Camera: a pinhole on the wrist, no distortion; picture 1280 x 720 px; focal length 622.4 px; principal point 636.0 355.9 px. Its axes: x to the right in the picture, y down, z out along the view. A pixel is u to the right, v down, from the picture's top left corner.
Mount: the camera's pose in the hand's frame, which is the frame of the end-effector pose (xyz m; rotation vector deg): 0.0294 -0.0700 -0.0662 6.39 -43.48 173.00
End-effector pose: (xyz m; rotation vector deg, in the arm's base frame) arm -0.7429 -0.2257 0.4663 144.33 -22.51 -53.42
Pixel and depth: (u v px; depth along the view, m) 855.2 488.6 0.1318
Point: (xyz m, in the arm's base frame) -0.7589 -0.0970 0.3692
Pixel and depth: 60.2 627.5 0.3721
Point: -0.5180 -0.0857 -0.0434
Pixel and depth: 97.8 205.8 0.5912
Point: -0.6111 -0.3988 -0.2927
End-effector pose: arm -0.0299 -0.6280 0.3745 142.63 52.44 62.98
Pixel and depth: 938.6 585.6 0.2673
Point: -0.1018 -0.4677 0.1025
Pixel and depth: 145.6 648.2 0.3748
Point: 0.0824 -0.0982 0.2696
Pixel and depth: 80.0 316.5 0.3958
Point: 0.2709 -0.1809 0.3133
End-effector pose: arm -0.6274 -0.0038 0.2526 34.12 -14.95 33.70
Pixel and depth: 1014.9 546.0 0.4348
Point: -0.5867 -0.5227 0.2124
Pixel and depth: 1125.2 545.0 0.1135
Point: -0.5821 -0.1449 0.1817
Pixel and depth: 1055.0 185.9 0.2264
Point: -0.6523 -0.2351 0.2955
